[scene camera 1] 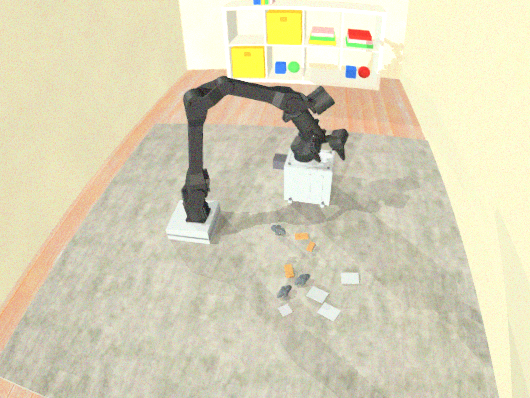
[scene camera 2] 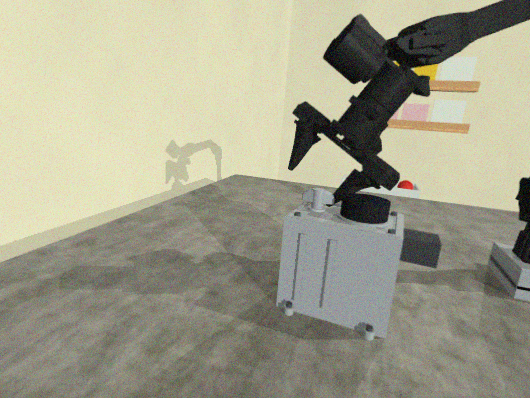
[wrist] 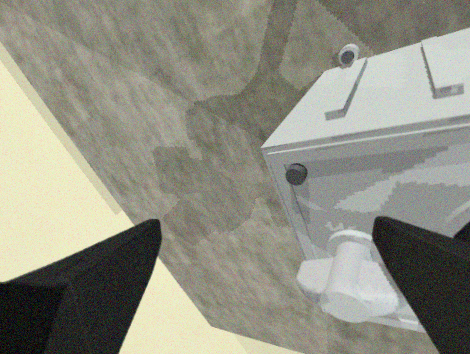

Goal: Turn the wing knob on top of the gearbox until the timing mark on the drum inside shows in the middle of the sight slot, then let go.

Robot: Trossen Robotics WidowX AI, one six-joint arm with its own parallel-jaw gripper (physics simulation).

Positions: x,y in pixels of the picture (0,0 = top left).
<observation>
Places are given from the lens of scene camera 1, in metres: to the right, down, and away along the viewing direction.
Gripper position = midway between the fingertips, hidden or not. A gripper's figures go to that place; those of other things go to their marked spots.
gripper (scene camera 1: 332,160): 0.20, -0.12, 1.08
grey gearbox (scene camera 1: 309,181): 0.14, -0.06, 1.11
</observation>
